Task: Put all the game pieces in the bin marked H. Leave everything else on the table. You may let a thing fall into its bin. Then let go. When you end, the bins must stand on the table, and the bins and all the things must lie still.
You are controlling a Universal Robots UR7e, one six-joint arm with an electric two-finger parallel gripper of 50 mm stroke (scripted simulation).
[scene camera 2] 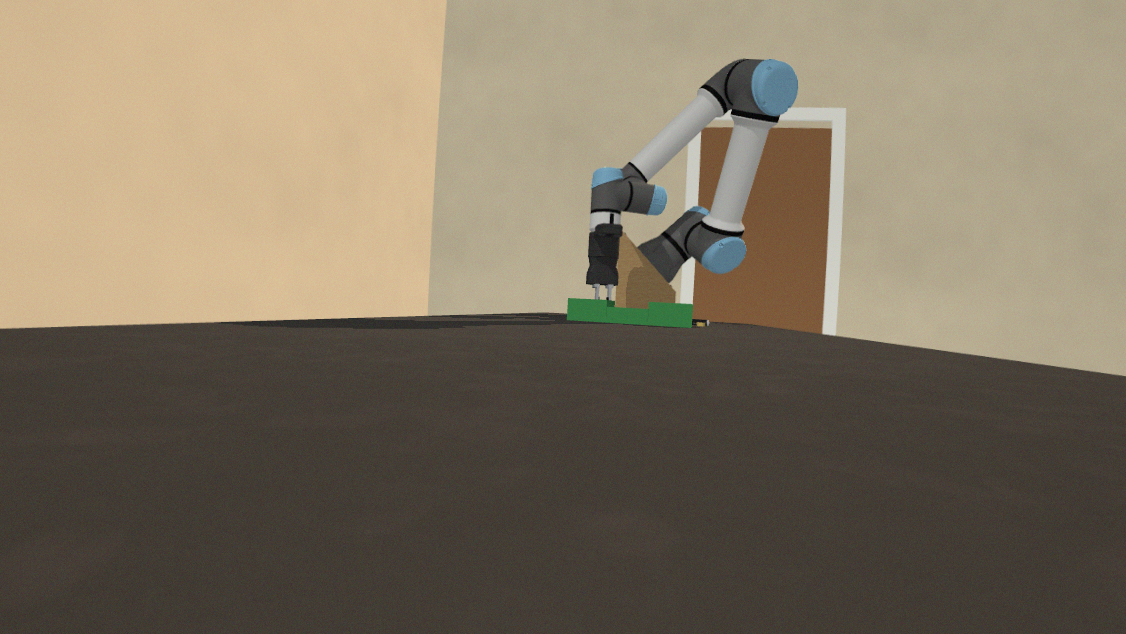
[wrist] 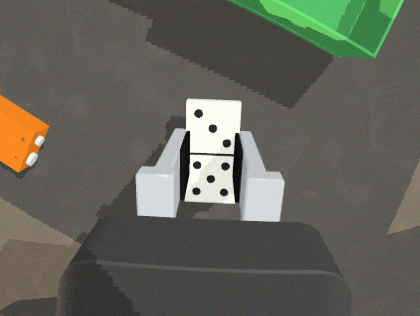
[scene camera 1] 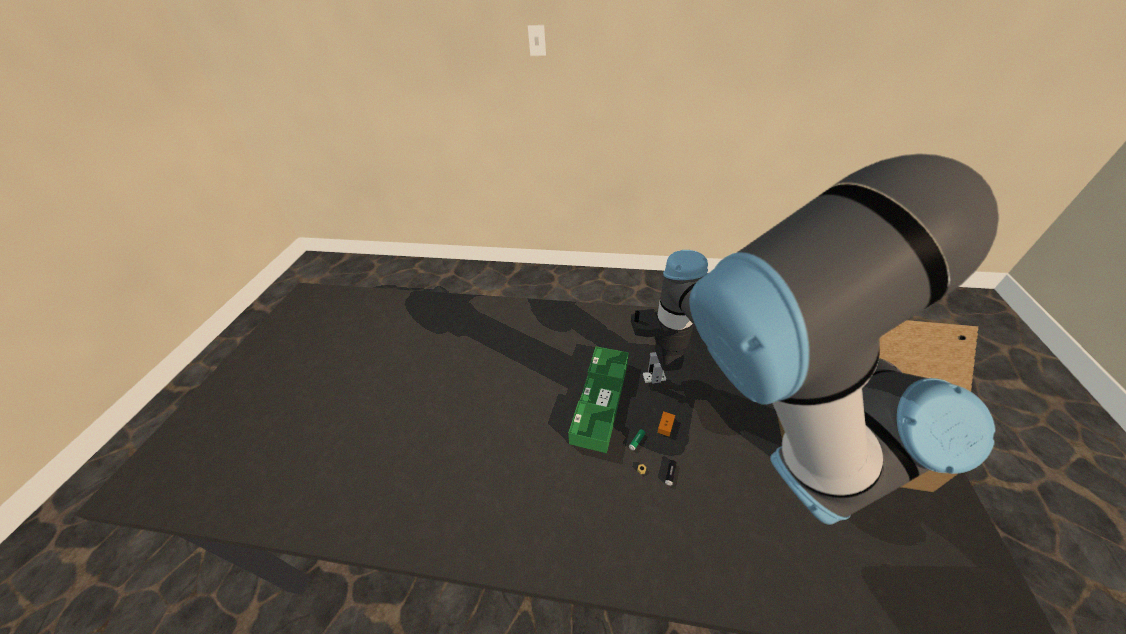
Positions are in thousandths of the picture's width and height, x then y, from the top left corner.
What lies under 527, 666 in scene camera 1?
A green bin.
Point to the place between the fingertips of my gripper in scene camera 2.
At 535, 491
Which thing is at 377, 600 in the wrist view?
My gripper.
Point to a green bin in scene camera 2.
526, 490
